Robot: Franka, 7 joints.
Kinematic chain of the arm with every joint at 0, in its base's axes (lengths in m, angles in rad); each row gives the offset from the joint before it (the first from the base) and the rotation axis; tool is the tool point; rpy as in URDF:
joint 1: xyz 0 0 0.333 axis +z
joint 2: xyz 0 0 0 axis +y
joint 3: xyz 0 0 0.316 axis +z
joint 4: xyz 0.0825 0 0 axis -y
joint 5: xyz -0.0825 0 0.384 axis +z
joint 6: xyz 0 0 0 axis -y
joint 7: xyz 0.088 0 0 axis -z
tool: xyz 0 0 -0.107 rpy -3.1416 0 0
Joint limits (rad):
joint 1: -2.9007..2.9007
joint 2: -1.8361..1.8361
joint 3: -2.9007..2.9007
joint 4: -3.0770..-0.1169
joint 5: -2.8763..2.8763
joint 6: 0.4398..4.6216
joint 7: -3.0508..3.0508
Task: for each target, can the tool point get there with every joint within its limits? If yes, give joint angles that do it. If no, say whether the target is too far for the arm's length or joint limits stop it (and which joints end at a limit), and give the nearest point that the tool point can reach.
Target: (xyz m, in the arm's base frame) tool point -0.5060 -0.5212 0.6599
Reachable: yes | joints 0.4708 -0.8782 -1.9493 -0.8417 -2.4010 1.2508 -0.6767
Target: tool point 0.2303 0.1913 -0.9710
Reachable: no: too far | nearest point 0.2237 0.1858 -0.3607 | short by 0.610 m
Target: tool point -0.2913 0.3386 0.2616
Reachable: yes | joints 0.5455 -0.8527 1.6381 -2.2913 -2.3666 3.2929 1.4338
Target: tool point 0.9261 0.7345 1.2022
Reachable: no: too far | nearest point 0.5415 0.4295 0.8412 | short by 0.609 m
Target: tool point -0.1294 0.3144 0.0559
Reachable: yes | joints -1.9816 -0.6728 -2.4568 -2.5267 -1.0825 2.1450 0.7888
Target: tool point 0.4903 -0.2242 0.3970
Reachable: yes | joints 1.2097 -1.0397 -1.4059 -2.2424 1.5178 2.8395 1.9881
